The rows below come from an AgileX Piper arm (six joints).
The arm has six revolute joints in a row. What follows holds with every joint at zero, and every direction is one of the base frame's. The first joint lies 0.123 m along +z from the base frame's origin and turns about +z. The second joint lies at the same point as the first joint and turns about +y. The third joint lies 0.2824 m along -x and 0.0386 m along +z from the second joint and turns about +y. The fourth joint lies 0.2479 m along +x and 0.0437 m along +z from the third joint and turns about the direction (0.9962, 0, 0.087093). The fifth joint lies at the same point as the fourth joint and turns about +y. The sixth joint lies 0.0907 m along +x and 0.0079 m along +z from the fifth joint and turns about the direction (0.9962, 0, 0.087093). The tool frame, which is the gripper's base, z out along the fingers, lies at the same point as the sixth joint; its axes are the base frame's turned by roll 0, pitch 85.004 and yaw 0 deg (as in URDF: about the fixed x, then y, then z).
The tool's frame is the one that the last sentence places.
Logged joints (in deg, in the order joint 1, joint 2, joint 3, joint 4, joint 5, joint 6), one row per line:
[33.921, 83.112, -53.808, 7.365, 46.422, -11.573]
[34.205, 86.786, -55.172, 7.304, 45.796, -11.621]
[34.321, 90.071, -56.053, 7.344, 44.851, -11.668]
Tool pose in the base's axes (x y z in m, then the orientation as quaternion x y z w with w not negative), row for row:
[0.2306, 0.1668, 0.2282, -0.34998, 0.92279, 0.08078, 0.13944]
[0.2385, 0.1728, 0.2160, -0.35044, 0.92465, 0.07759, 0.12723]
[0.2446, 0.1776, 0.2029, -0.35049, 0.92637, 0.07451, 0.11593]
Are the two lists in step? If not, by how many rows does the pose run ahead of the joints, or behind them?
The pose runs 1 row ahead of the joints: the pose in row i belongs to the joints in row i + 1.
